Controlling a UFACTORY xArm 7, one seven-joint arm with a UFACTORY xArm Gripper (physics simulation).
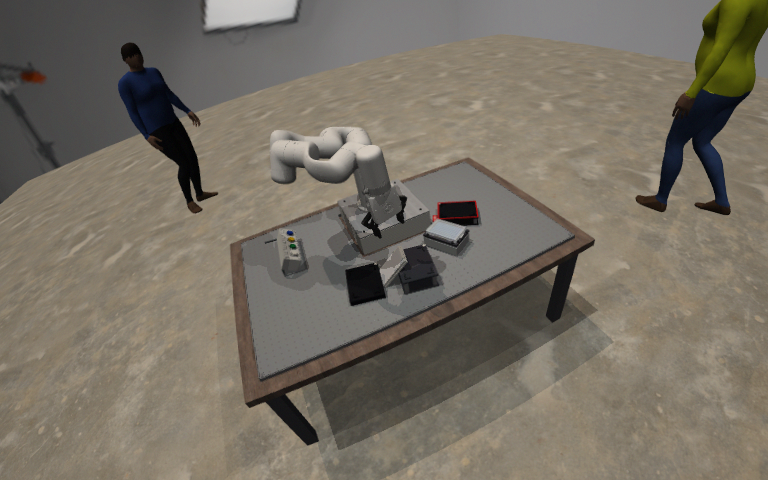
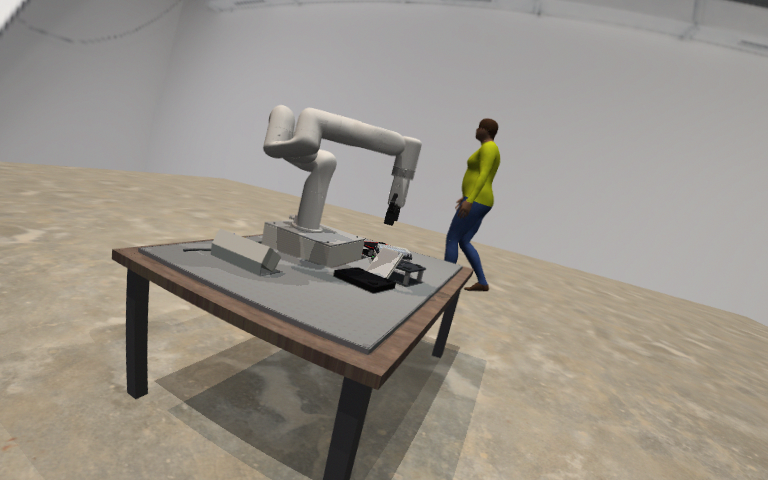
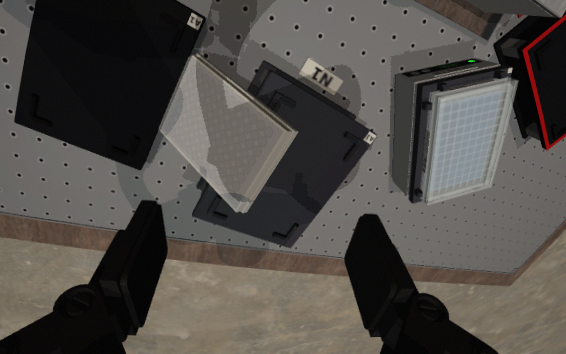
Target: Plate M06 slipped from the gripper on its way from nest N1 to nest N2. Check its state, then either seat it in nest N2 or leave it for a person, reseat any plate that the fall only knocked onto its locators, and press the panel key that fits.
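Places are measured from the arm's base along level axes (x left, y back, z up), in centimetres.
Where they show: gripper, fingertip midpoint: [image 1: 389,229] [image 2: 390,222] [image 3: 261,231]; arm's base, link origin: [image 2: 306,228].
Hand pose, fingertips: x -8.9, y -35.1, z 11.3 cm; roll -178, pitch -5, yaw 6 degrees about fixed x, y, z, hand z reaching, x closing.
Things, the pixels of their top centre, and the offset from my fingertips.
- nest N1, top centre: [image 3: 283,180] [image 1: 414,261] [image 2: 399,260] dx +4.5, dy -5.1, dz -13.2 cm
- black nest N2, top centre: [image 3: 98,73] [image 2: 365,274] [image 1: 363,280] dx -12.7, dy +1.3, dz -16.7 cm
- plate, top centre: [image 3: 469,148] [image 1: 445,228] [image 2: 394,248] dx +22.9, dy +1.7, dz -12.4 cm
- key panel, top centre: [image 2: 247,236] [image 1: 285,241] dx -31.1, dy +35.2, dz -11.1 cm
- black nest with a red rim, top centre: [image 1: 457,208] [image 2: 377,244] dx +36.6, dy +12.4, dz -14.9 cm
Plate M06 [image 1: 395,268] [image 2: 386,263] [image 3: 225,125], pale and clear-lidded, leans tilted, its upper side over nest N1 [image 1: 420,270] [image 2: 415,267] [image 3: 320,175] and its lower edge beside black nest N2 [image 1: 365,284] [image 2: 362,278] [image 3: 100,75]. My gripper [image 1: 389,226] [image 2: 390,221] [image 3: 261,231] is open and empty, high above the table. Another plate [image 1: 447,230] [image 3: 467,140] lies on a grey device with a green light; whether it is fully down on its locators I cannot tell. The key panel [image 1: 293,261] [image 2: 240,250] has blue, yellow and green keys [image 1: 292,246].
A black nest with a red rim [image 1: 457,202] [image 3: 535,99] stands behind the grey device. The robot base [image 1: 416,223] [image 2: 314,243] stands behind the nests. A person in blue [image 1: 148,101] and a person in yellow-green [image 1: 727,56] [image 2: 481,169] stand off the table.
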